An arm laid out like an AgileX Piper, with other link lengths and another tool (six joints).
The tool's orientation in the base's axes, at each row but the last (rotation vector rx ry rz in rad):
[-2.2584, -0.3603, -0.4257]
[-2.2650, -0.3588, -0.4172]
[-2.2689, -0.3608, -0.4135]
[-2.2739, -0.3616, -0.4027]
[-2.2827, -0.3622, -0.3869]
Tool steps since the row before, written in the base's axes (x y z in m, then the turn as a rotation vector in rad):
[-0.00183, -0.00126, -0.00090, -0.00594, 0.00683, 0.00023]
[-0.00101, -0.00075, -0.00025, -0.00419, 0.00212, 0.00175]
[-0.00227, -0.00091, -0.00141, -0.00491, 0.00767, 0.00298]
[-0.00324, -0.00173, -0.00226, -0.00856, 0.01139, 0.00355]
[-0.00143, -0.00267, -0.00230, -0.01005, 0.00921, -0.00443]
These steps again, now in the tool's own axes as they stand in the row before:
[-0.00218, 0.00070, -0.00073, -0.00445, -0.00685, 0.00390]
[-0.00111, 0.00026, -0.00059, -0.00283, -0.00413, -0.00028]
[-0.00274, 0.00065, -0.00019, -0.00228, -0.00882, 0.00296]
[-0.00407, 0.00138, -0.00039, -0.00489, -0.01301, 0.00473]
[-0.00256, 0.00273, -0.00071, -0.00961, -0.00691, 0.00808]

